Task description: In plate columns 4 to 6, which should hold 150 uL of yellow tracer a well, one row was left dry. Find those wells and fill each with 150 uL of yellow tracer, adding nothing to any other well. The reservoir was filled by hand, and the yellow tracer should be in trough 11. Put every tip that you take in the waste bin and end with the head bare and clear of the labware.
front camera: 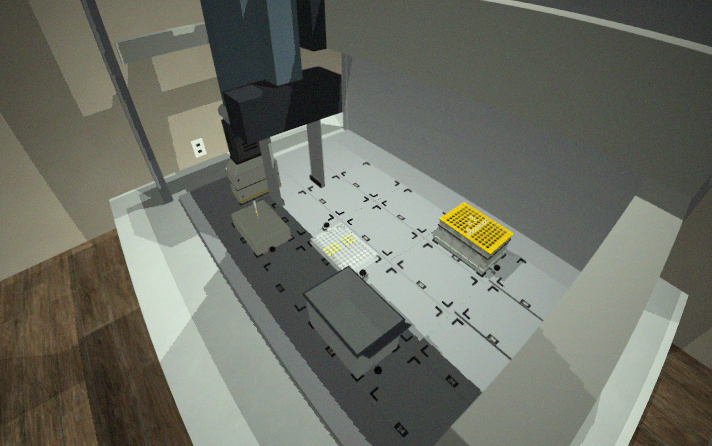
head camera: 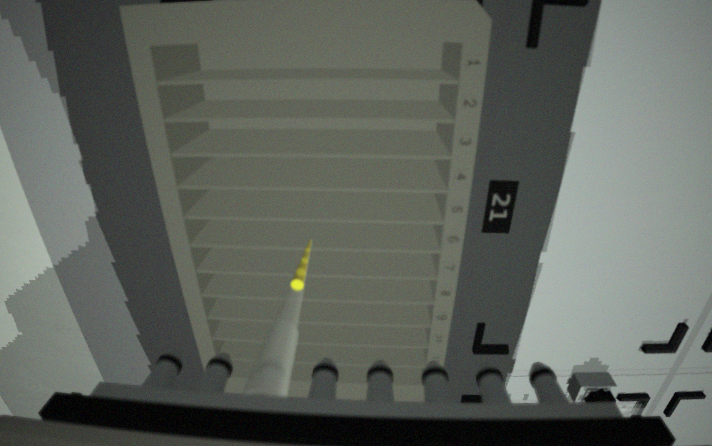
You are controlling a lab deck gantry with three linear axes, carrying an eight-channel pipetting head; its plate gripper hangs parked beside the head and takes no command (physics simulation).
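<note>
The pipetting head [front camera: 253, 181] is over the reservoir [front camera: 261, 228] [head camera: 475, 31]. One nozzle, third from the left in the head view, bears a pale tip [head camera: 275, 344] [front camera: 255, 209] with yellow liquid in its lower end. The other seven nozzles are bare. The troughs look dim; their contents cannot be told, and trough 11 is largely hidden behind the head. The plate [front camera: 370, 258] shows two blocks of yellow wells with a gap row between them. My plate gripper [front camera: 296, 192] hangs parked beside the head, its two fingers apart with nothing between them.
The waste bin [front camera: 344, 307] stands nearer the front camera than the plate. A yellow tip rack [front camera: 493, 242] stands at the right, with some pale positions near its middle. Slot label 21 [head camera: 500, 206] is beside the reservoir. A broad pale beam [front camera: 572, 315] crosses the front view's lower right.
</note>
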